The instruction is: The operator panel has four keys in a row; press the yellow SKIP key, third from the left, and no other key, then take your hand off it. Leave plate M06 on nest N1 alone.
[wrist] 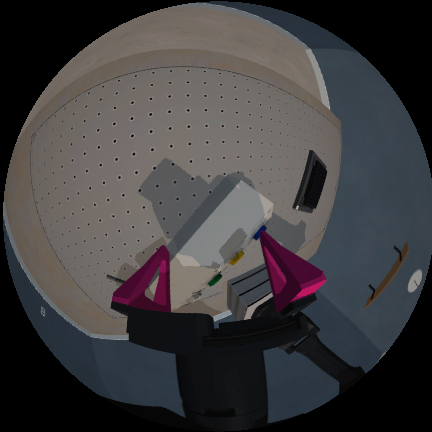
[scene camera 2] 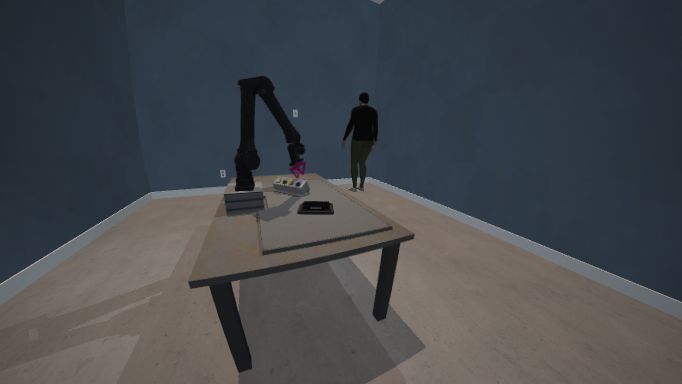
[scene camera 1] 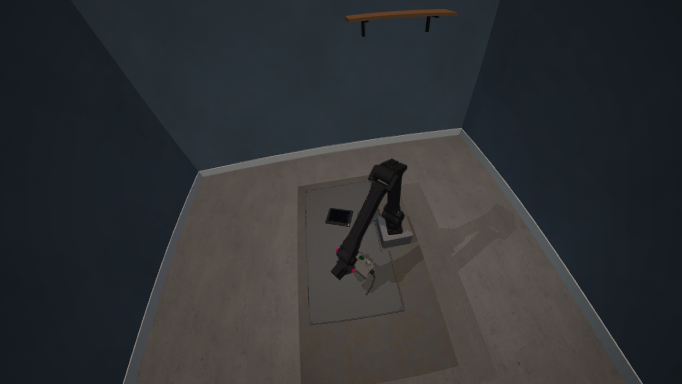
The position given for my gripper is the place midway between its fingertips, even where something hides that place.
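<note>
From the wrist camera, there's a white button box point(wrist: 223, 224), and you'd also see my gripper point(wrist: 211, 242), which is open and holds nothing.
</note>
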